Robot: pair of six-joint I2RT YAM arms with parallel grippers.
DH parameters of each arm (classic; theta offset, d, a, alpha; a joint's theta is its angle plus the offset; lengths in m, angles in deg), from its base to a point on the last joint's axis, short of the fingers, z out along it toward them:
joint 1: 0 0.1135 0.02 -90
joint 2: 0 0 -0.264 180
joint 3: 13.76 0 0.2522 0
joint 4: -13.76 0 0.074 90
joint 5: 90 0 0 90
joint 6: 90 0.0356 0 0
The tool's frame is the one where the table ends.
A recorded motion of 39 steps. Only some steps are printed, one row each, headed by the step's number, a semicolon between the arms.
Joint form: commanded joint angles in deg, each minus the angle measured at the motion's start. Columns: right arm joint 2, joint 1, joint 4, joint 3, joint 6, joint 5; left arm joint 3, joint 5, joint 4, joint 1, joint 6, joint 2.
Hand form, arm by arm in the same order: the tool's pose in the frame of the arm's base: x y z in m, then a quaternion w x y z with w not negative. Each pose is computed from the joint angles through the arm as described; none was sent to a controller.
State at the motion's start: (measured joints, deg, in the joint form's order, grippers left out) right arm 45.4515 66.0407 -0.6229 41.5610 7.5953 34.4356; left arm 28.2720 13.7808 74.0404 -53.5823 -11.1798 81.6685
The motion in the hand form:
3: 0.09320 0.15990 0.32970 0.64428 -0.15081 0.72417 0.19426; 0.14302 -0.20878 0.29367 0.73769 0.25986 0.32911 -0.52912
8: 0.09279 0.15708 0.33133 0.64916 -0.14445 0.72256 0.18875; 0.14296 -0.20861 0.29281 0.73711 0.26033 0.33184 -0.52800
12: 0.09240 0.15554 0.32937 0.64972 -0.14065 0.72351 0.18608; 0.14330 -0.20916 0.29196 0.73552 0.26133 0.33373 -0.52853
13: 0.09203 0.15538 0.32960 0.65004 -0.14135 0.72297 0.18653; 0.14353 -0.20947 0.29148 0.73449 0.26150 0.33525 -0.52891
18: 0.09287 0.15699 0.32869 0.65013 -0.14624 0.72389 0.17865; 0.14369 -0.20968 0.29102 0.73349 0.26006 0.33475 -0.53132
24: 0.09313 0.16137 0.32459 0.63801 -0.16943 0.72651 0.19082; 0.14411 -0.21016 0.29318 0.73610 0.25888 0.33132 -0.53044
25: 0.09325 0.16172 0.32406 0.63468 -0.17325 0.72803 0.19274; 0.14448 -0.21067 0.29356 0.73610 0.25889 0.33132 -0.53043
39: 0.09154 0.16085 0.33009 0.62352 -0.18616 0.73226 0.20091; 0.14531 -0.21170 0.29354 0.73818 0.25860 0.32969 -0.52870
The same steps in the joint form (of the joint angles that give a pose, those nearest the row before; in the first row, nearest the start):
3: -0.36 0.49 -1.93 -0.78 1.63 3.36; 0.29 1.69 19.12 0.14 0.19 -2.22
8: -0.98 0.40 -2.01 -0.78 1.28 4.32; 0.12 1.60 18.86 0.14 0.28 -2.30
12: -1.42 0.40 -2.01 -1.31 1.46 4.85; 0.12 1.69 18.77 0.14 0.19 -2.13
13: -1.50 0.49 -2.01 -1.31 1.37 4.85; 0.12 1.69 18.69 0.14 0.11 -2.04
18: -0.98 0.49 -2.01 -1.22 0.67 5.11; 0.12 1.69 19.12 0.15 -0.24 -1.78
24: -0.19 0.49 -2.36 -1.39 0.75 2.04; 0.56 1.60 19.12 0.14 -0.07 -1.78
25: -0.10 0.41 -2.80 -1.31 0.93 1.43; 0.73 1.60 19.03 0.14 -0.07 -1.69
39: -0.19 0.49 -6.14 0.63 1.54 -0.42; 1.00 1.51 19.39 0.14 0.19 -1.25

